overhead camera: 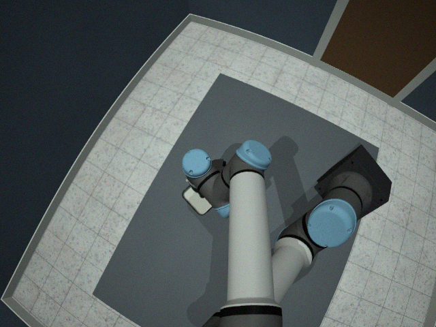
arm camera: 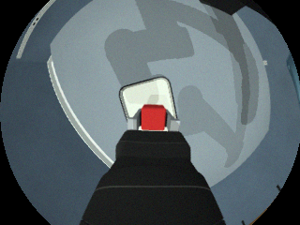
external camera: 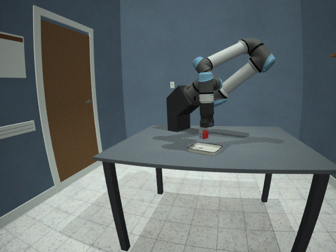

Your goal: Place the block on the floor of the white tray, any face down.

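Right now the white tray is 70 mm below my hand, 10 mm to the left of it and 10 mm ahead of it. From my hand the other things lie so: red block (right at my hand).
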